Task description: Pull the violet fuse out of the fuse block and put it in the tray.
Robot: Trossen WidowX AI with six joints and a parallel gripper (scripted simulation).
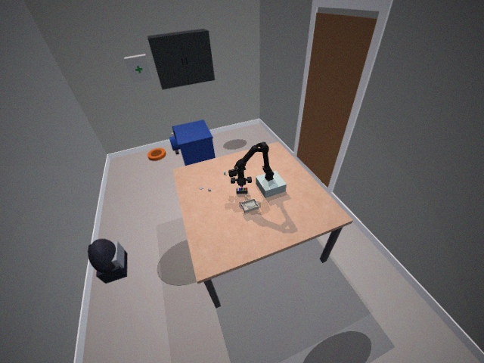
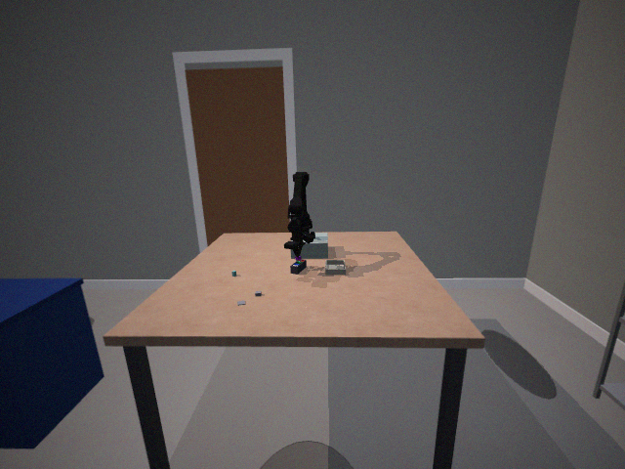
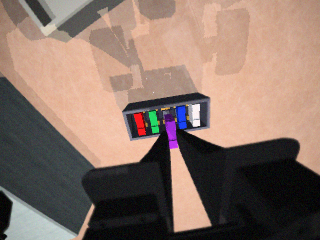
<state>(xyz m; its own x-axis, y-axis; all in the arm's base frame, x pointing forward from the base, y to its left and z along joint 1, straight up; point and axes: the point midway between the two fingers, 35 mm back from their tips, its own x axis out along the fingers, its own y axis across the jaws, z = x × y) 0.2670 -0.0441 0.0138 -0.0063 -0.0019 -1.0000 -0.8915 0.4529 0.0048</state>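
My gripper tip is now 10 mm past the green fuse, 10 mm to the right of it and 50 mm above it. Round my gripper tip: blue fuse: 20 mm ahead, 10 mm to the right, 50 mm below; red fuse: 30 mm behind, 20 mm to the left, 50 mm below; violet fuse: 10 mm below.
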